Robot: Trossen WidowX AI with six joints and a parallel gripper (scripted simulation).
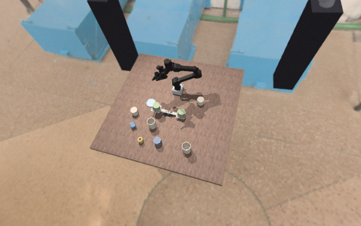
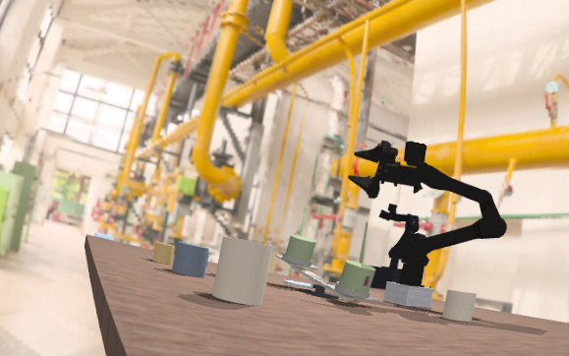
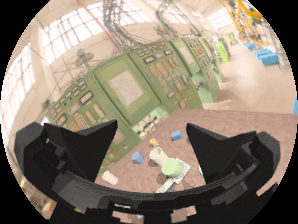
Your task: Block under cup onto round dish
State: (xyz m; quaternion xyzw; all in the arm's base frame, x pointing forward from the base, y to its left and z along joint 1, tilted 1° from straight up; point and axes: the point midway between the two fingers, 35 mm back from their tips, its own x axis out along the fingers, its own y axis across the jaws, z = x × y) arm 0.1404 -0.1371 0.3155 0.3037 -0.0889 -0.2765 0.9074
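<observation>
Now: the pale grey block 33 cm below my gripper tip, 25 cm to the left of it and 13 cm ahead of it. From my gripper tip the other things lie so: balance: 33 cm below, 13 cm ahead, 12 cm to the left; then round light blue dish: 37 cm below, 10 cm to the right, 2 cm ahead; then blue cube: 35 cm below, 32 cm ahead, 21 cm to the right.
</observation>
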